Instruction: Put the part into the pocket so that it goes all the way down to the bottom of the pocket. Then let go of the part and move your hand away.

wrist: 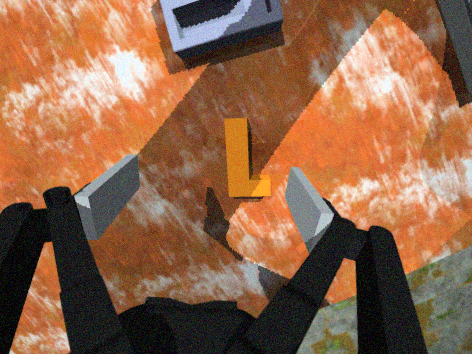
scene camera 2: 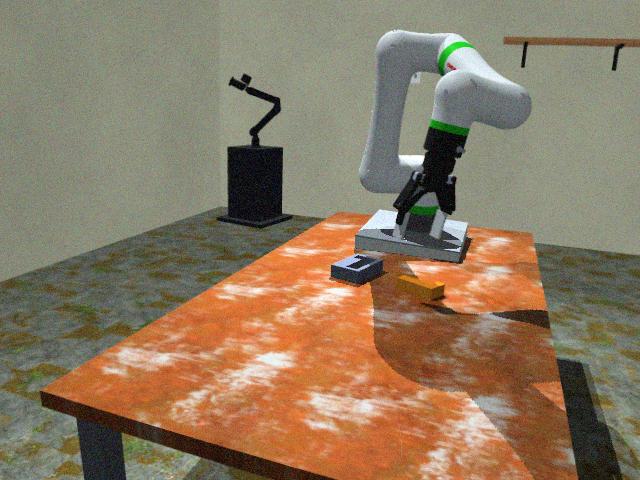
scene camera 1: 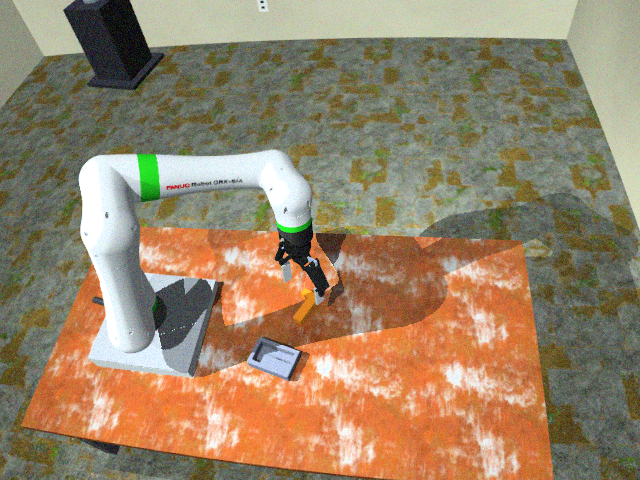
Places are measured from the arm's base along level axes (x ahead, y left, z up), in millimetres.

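Pixels of known places: gripper, fingertip midpoint: (wrist: 214, 176) (scene camera 2: 416, 237) (scene camera 1: 303, 290); arm's base at its link origin: (scene camera 2: 418, 226).
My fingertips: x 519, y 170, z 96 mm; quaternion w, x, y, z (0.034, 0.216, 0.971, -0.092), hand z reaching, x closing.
Ahead of a thing's pixels: the offset from my fingertips to its top centre. Level surfaces: height alone.
The part, an orange L-shaped block @[dx -25, dy +14, dz -120 mm] (scene camera 1: 303, 310) (scene camera 2: 419, 287) (wrist: 237, 160), lies flat on the table. In the wrist view its long leg points up towards the block with the pocket, and its short leg points right. The pocket is a recess in a blue-grey block @[dx -54, dy -184, dz -113 mm] (scene camera 1: 273, 365) (scene camera 2: 347, 272) (wrist: 230, 36), which sits on the table near the robot base; part of it is cut off in the wrist view. My gripper (scene camera 1: 302, 289) (scene camera 2: 418, 232) (wrist: 214, 176) is wide open and empty, above the table. In the wrist view the part shows between and a little ahead of the fingertips, below them.
The robot stands on a light grey base plate (scene camera 1: 139, 367) (scene camera 2: 379, 243) at one end of the orange and white table @[dz -150 mm] (scene camera 1: 413, 408) (scene camera 2: 248, 351). A dark pedestal (scene camera 1: 111, 43) (scene camera 2: 254, 180) stands on the floor away from the table. The arm's shadow falls across the part.
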